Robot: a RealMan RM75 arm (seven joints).
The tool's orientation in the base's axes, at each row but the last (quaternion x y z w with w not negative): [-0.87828 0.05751 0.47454 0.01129]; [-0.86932 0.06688 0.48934 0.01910]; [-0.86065 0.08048 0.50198 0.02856]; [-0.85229 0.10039 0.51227 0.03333]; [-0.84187 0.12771 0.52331 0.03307]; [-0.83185 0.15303 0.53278 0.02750]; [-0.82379 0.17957 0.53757 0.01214]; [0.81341 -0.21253 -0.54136 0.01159]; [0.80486 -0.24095 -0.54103 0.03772]
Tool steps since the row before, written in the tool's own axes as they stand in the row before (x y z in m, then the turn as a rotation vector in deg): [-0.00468 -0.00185 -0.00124 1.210 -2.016 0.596]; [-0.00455 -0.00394 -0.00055 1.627 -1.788 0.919]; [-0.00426 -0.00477 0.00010 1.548 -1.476 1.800]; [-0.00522 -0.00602 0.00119 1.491 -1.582 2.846]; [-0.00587 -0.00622 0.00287 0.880 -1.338 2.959]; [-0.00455 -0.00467 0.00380 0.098 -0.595 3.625]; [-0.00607 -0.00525 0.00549 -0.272 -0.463 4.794]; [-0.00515 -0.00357 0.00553 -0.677 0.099 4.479]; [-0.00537 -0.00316 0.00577 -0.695 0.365 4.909]
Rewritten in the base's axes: [-0.00130 0.00217 0.00452 0.386 1.937 -1.408]; [-0.00133 0.00429 0.00404 0.295 1.703 -1.924]; [-0.00135 0.00518 0.00350 -0.552 1.518 -2.281]; [-0.00217 0.00679 0.00375 -1.463 1.797 -2.731]; [-0.00342 0.00761 0.00344 -1.879 1.693 -2.219]; [-0.00376 0.00626 0.00189 -2.976 1.301 -1.719]; [-0.00539 0.00780 0.00218 -4.179 1.531 -1.860]; [-0.00537 0.00626 0.00133 -4.219 1.099 -1.235]; [-0.00564 0.00624 0.00119 -4.699 0.958 -1.311]
